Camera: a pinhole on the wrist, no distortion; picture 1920 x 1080 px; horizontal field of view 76.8 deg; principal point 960.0 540.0 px. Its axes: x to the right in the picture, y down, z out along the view. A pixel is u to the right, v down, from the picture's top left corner.
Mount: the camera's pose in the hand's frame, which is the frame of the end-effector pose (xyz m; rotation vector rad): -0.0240 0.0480 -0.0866 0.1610 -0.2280 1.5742
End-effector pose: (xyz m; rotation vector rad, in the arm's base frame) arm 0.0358 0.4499 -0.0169 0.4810 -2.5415 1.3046
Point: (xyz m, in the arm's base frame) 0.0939 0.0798 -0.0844
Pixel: 666 464
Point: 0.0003 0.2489 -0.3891
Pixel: 1656 598
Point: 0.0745 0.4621 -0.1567
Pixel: 1684 1031
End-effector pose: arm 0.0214 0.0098 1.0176 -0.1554 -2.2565 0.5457
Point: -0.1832 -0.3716 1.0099
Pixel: 216 366
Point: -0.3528 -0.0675 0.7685
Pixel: 1296 278
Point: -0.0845 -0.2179 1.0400
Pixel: 125 301
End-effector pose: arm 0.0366 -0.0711 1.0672 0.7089 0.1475 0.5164
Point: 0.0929 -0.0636 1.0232
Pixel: outside the picture
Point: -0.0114 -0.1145 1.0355
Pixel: 219 1039
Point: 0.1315 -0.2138 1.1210
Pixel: 593 328
